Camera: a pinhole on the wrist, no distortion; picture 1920 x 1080 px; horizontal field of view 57.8 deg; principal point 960.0 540.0 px. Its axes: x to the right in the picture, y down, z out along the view. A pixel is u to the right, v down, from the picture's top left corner.
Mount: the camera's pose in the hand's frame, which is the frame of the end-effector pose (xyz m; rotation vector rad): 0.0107 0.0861 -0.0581 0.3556 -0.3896 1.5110
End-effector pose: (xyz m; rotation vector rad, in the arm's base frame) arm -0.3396 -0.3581 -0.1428 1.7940 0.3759 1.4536
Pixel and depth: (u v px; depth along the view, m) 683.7 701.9 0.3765
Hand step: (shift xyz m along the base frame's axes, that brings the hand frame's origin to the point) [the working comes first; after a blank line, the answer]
In the camera's frame: -0.0598 0.0351 0.3765

0.2514 -0.0281 -0.1348
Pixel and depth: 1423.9 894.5 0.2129
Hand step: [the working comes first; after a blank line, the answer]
In the camera's frame: 0.0568 0.0434 0.2129

0.1236 -0.1104 -0.0032
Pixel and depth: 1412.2 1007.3 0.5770
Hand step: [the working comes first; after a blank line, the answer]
In the camera's frame: 0.1500 0.1550 0.5770

0.4433 -0.2755 -0.1589
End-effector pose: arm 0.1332 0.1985 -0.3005 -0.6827 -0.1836 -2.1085
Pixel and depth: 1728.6 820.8 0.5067
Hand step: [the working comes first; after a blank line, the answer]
In the camera's frame: 0.2239 0.0818 0.5067

0.2789 0.2067 0.3641
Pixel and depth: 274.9 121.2 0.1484
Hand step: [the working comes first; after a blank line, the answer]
In the camera's frame: -0.0585 -0.0357 0.1484

-0.0275 0.0091 0.0657
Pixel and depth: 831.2 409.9 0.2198
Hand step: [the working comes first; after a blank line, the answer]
In the camera's frame: -0.0163 -0.0164 0.2198

0.0192 0.0509 0.1234
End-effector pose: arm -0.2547 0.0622 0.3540 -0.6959 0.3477 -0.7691
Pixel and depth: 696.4 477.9 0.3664
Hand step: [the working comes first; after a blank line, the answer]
In the camera's frame: -0.0555 -0.0131 0.3664

0.0676 0.0306 0.2656
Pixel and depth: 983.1 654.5 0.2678
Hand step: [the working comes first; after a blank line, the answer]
In the camera's frame: 0.0036 0.0176 0.2678

0.0683 0.0739 0.1548
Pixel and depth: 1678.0 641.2 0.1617
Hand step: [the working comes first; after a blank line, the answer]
In the camera's frame: 0.0668 0.0094 0.1617

0.0965 0.0895 0.0353
